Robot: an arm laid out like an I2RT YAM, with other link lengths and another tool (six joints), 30 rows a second.
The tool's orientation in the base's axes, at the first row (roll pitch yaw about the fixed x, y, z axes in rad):
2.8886, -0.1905, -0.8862
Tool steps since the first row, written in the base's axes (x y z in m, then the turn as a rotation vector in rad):
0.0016, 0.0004, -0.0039, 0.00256, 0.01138, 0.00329
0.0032, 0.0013, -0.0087, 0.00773, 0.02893, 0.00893
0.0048, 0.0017, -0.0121, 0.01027, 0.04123, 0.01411
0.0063, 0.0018, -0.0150, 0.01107, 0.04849, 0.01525
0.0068, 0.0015, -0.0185, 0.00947, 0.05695, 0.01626
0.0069, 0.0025, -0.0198, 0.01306, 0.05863, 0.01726
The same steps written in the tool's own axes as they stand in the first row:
0.0000, -0.0024, 0.0035, -0.00644, -0.00774, -0.00674
-0.0006, -0.0054, 0.0076, -0.01552, -0.02048, -0.01778
-0.0006, -0.0077, 0.0106, -0.02231, -0.02827, -0.02660
-0.0003, -0.0096, 0.0132, -0.02712, -0.03279, -0.02992
-0.0004, -0.0107, 0.0166, -0.03436, -0.03617, -0.03330
-0.0014, -0.0117, 0.0175, -0.03322, -0.03969, -0.03503

